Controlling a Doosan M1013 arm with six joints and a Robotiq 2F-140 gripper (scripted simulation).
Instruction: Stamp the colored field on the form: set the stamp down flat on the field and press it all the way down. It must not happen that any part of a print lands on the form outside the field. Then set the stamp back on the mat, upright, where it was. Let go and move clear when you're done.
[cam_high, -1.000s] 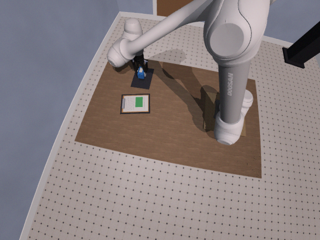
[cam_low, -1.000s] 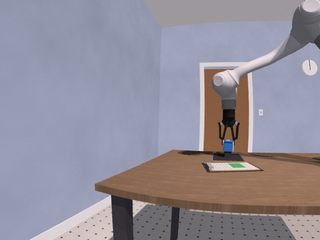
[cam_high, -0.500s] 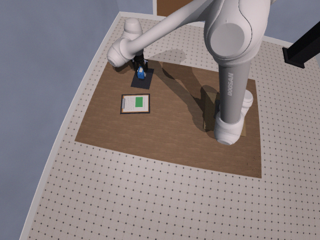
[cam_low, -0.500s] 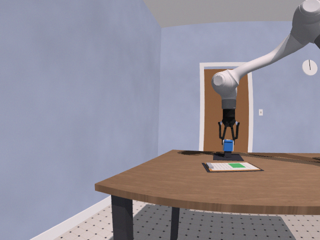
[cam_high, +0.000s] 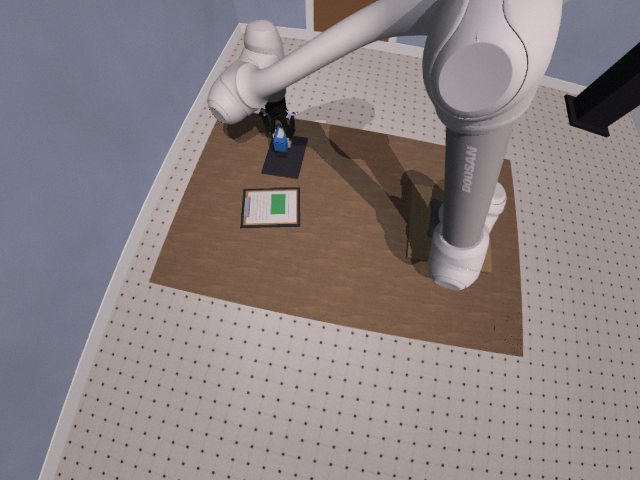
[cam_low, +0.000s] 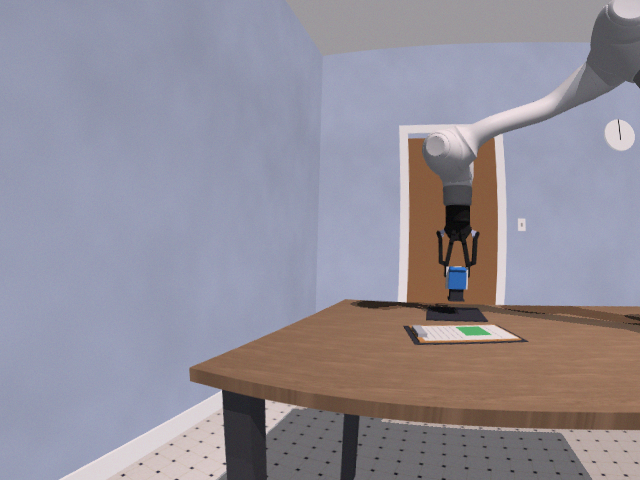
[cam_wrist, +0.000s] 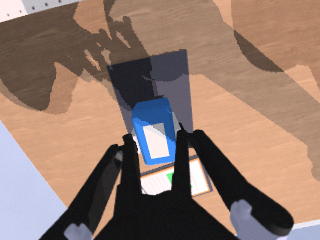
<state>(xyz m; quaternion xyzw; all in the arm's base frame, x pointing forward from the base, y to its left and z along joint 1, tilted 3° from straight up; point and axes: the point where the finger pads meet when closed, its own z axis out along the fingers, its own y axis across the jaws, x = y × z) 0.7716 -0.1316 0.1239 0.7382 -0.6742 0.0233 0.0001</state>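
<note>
My hand is 10 mm past the clipboard form, 270 mm to the right of it and 100 mm above it. Also, from my hand: dark mat 110 mm below; then blue stamp 20 mm below.
</note>
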